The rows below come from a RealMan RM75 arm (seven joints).
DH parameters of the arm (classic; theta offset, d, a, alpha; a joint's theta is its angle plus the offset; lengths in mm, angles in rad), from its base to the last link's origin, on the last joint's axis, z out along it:
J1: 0 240.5 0 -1.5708
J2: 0 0 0 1.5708
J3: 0 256 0 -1.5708
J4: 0 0 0 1.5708
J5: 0 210 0 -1.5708
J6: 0 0 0 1.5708
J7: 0 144 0 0
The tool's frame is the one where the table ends.
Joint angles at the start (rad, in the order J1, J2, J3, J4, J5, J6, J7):
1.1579 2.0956 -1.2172 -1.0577 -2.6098 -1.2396 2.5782
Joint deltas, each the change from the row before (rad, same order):
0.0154 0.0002 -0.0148 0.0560 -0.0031 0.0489 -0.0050
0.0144 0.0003 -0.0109 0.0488 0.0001 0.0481 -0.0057
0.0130 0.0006 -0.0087 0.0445 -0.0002 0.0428 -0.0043
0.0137 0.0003 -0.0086 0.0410 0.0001 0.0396 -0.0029
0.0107 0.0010 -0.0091 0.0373 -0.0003 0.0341 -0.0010
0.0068 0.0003 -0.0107 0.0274 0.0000 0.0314 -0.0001
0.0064 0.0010 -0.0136 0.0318 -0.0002 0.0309 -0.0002
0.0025 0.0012 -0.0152 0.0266 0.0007 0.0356 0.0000
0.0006 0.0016 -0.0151 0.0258 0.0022 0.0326 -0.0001
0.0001 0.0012 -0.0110 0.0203 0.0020 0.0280 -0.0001
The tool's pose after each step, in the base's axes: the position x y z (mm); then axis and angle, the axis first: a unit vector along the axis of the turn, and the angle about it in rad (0 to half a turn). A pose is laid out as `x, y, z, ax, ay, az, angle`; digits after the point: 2 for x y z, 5 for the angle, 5 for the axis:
4.31, 457.22, -16.84, -0.98030, 0.19472, -0.03297, 2.60108
5.44, 461.44, -23.61, -0.98079, 0.19214, -0.03364, 2.59094
6.93, 465.03, -29.59, -0.98105, 0.19069, -0.03448, 2.58160
7.69, 468.21, -34.92, -0.98141, 0.18869, -0.03517, 2.57216
9.52, 470.49, -40.18, -0.98145, 0.18809, -0.03725, 2.56502
10.93, 472.54, -43.95, -0.98178, 0.18616, -0.03807, 2.55519
13.86, 474.00, -48.86, -0.98192, 0.18465, -0.04179, 2.54795
16.82, 475.70, -53.02, -0.98231, 0.18227, -0.04293, 2.53615
20.69, 476.81, -57.31, -0.98245, 0.18112, -0.04463, 2.52711
23.79, 477.94, -60.34, -0.98257, 0.18042, -0.04487, 2.51815

